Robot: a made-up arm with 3 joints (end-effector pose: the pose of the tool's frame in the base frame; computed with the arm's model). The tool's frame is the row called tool.
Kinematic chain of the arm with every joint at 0, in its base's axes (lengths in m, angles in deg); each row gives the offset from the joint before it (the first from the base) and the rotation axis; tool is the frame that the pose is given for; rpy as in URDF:
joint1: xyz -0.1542 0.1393 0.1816 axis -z
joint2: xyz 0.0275 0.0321 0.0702 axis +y
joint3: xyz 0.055 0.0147 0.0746 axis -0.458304 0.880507 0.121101
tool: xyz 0.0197 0.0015 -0.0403 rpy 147.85 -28 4.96
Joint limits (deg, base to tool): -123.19..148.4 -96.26..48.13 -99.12..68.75
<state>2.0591 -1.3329 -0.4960</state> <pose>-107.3 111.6 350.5 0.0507 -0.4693 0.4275 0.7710</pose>
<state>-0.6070 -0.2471 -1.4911</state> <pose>-101.8 239.9 360.9 -0.5962 0.1403 -0.7025 0.3625</pose>
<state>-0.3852 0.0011 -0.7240</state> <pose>-61.7 237.0 307.7 -0.8588 0.0210 -0.5119 0.0059</pose>
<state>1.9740 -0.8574 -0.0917</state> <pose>-128.5 72.7 334.3 0.2829 -0.6864 0.1881 0.6430</pose>
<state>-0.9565 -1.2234 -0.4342</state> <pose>-189.7 182.5 350.4 -0.5298 -0.0564 -0.7775 0.3341</pose>
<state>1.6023 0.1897 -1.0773</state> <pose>-102.7 -0.2 302.5 0.3785 -0.7546 0.3514 0.4048</pose>
